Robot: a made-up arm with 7 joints.
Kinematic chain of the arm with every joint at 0, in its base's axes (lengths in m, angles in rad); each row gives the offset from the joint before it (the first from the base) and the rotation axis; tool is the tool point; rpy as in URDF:
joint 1: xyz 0 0 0.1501 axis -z
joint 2: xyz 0 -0.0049 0.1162 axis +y
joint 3: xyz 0 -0.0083 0.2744 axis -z
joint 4: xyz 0 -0.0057 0.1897 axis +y
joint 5: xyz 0 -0.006 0.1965 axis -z
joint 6: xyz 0 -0.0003 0.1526 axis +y
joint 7: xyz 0 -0.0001 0.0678 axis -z
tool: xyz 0 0 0 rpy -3.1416 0 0
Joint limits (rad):
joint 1: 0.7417..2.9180
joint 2: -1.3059..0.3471
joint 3: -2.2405..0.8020
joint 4: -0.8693..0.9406
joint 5: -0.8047..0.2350
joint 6: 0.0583..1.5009
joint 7: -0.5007..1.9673
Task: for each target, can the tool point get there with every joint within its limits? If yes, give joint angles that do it. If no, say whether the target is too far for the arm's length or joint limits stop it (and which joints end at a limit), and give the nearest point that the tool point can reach.
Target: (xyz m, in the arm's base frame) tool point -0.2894 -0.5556 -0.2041
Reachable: no: joint limits stop it (at a limit: joint 2, joint 4, joint 6) | nearest point -0.2388 -0.4585 0.7365 | short by 0.947 m
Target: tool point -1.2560 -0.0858 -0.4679
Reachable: no: too far | nearest point -0.7244 0.3485 0.2385 | short by 0.985 m
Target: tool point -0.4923 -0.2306 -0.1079
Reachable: no: joint limits stop it (at a limit: joint 1, joint 2, joint 4, joint 5, joint 6) | nearest point -0.7348 0.3280 0.2611 | short by 0.712 m
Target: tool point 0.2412 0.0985 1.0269
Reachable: yes | joints 1.2642 -0.1192 -1.2998 0.6822 -0.5005 0.5922 0.9888
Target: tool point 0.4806 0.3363 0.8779
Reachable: yes | joints 2.5769 -0.5069 -0.0440 -0.5766 -0.5595 0.2187 0.8266
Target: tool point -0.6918 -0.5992 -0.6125
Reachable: no: too far | nearest point -0.7279 0.3419 0.2453 | short by 1.274 m
